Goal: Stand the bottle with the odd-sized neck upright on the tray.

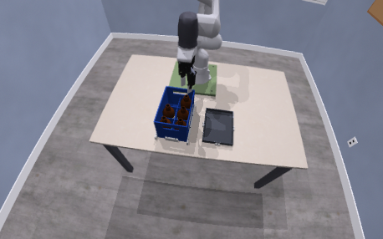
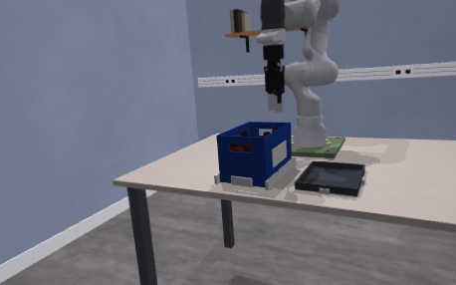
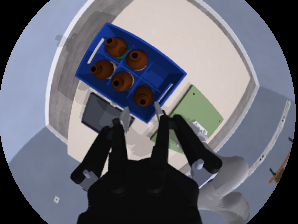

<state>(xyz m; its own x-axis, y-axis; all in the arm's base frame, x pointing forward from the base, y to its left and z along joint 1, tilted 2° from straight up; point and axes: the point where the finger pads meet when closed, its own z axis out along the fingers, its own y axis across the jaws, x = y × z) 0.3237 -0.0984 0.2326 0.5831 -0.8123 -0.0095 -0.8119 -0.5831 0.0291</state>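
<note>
Right now my hand is 17 cm above the bottle. From my hand the other things lie so: blue crate 8 cm ahead, 6 cm to the right, 17 cm below; then dark tray 12 cm ahead, 21 cm to the left, 25 cm below.
</note>
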